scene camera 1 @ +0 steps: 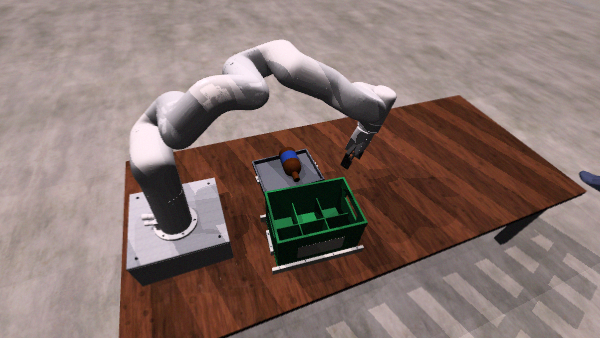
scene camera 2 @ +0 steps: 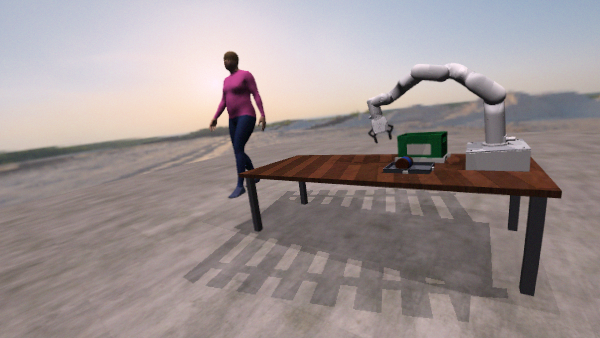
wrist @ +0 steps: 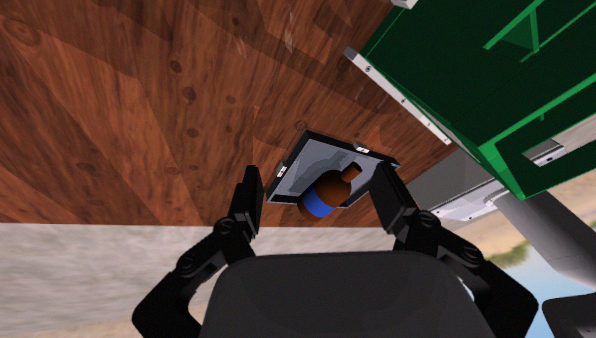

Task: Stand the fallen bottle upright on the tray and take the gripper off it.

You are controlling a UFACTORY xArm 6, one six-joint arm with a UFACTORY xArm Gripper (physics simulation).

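Seen in the pictures: gripper, fingertip midpoint: (scene camera 1: 350,162) (scene camera 2: 383,141) (wrist: 316,176); arm's base at its link origin: (scene camera 1: 176,223) (scene camera 2: 495,144).
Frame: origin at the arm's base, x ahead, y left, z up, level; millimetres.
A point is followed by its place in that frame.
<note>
A brown bottle with a blue band (scene camera 1: 290,162) @(y 254, x 392, z -34 mm) (scene camera 2: 404,162) @(y 342, x 374, z -53 mm) (wrist: 326,194) @(y 264, x 430, z -47 mm) lies on its side on the grey tray (scene camera 1: 266,175) @(y 260, x 295, z -107 mm) (scene camera 2: 425,171) @(y 334, x 261, z -98 mm) (wrist: 310,153) @(y 232, x 484, z -106 mm). In scene camera 1 its neck points toward the green crate; in scene camera 2 its base faces the camera. My gripper (scene camera 1: 349,159) @(y 161, x 600, z 41 mm) (scene camera 2: 383,139) @(y 161, x 600, z 41 mm) (wrist: 316,176) @(y 161, x 600, z 41 mm) is open and empty. It hangs above the table, out past the tray on the side away from the robot base, apart from the bottle. In the wrist view the bottle shows beyond and between the spread fingers, and one fingertip hides a corner of the tray.
A green crate with compartments (scene camera 1: 320,235) @(y -128, x 423, z 53 mm) (scene camera 2: 438,145) @(y 44, x 292, z -3 mm) (wrist: 510,170) @(y 22, x 285, z 22 mm) stands beside the tray, with pale rails (scene camera 1: 320,259) @(y -137, x 437, z -88 mm) (wrist: 403,100) @(y 70, x 458, z -82 mm) along its foot. The robot's base block (scene camera 1: 180,255) @(y -110, x 25, z 0 mm) (scene camera 2: 497,159) @(y 160, x -35, z -53 mm) stands at one end of the wooden table (scene camera 1: 425,150) @(y 338, x 1057, z -112 mm) (scene camera 2: 320,167) @(y 395, x 984, z -112 mm). A person (scene camera 2: 240,95) is beyond the table's far end.
</note>
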